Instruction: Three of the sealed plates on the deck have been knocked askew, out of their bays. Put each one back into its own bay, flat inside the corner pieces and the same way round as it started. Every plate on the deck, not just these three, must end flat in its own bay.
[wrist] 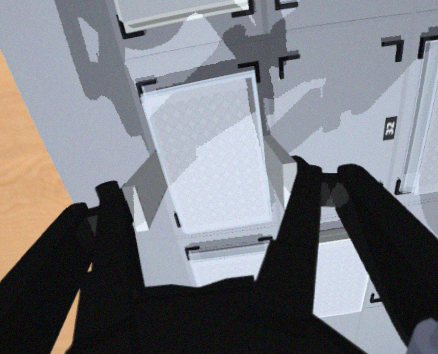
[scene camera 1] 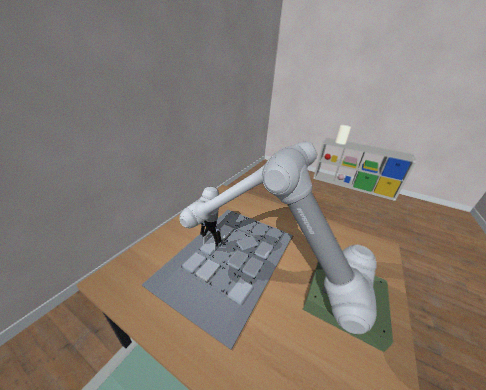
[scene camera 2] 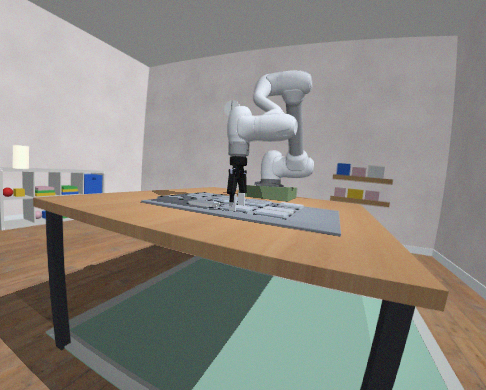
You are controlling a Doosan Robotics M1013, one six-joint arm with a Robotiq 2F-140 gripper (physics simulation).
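Pixels of known places: gripper, between the fingertips: [wrist: 213, 160] [scene camera 1: 210, 246] [scene camera 2: 236, 209]; arm's base, origin of its link: [scene camera 2: 270, 186].
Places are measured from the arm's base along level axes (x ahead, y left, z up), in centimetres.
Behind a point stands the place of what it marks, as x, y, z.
My gripper [scene camera 1: 211, 243] {80.7, 10.2, -7.3} [scene camera 2: 238, 204] {80.7, 10.2, -7.3} [wrist: 213, 160] {80.7, 10.2, -7.3} is shut on a clear-lidded sealed plate [wrist: 210, 160] {80.9, 9.6, -5.9} by its two long sides. The plate looks level and lines up with the black corner pieces around it in the wrist view; part of the lower-left one is covered. Whether it touches the deck [scene camera 1: 200, 305] {59.7, 44.6, -7.4} [scene camera 2: 320, 222] {80.2, 45.6, -7.5} is hidden. One plate [scene camera 1: 246, 243] {61.4, -4.7, -5.9} in scene camera 1 looks turned out of line with its neighbours. Other plates [scene camera 1: 193, 262] {80.3, 27.2, -6.0} [scene camera 1: 207, 270] {69.5, 27.0, -6.0} [scene camera 1: 252, 267] {48.5, 10.4, -6.1} [scene camera 1: 240, 291] {46.3, 27.9, -6.0} lie flat in rows.
In the wrist view, a plate [wrist: 180, 7] {81.2, -0.7, -6.0} lies above the held one and another [wrist: 227, 270] {81.1, 22.0, -6.0} below it. A bay without a plate, beside the label 32 [wrist: 390, 128] {65.5, 9.5, -7.5}, is to the right, with a plate [wrist: 431, 125] {63.2, 9.2, -6.0} beyond. The arm's green base [scene camera 1: 316, 297] {10.7, 14.2, 1.0} [scene camera 2: 285, 193] {14.7, 15.8, -3.0} stands beside the deck.
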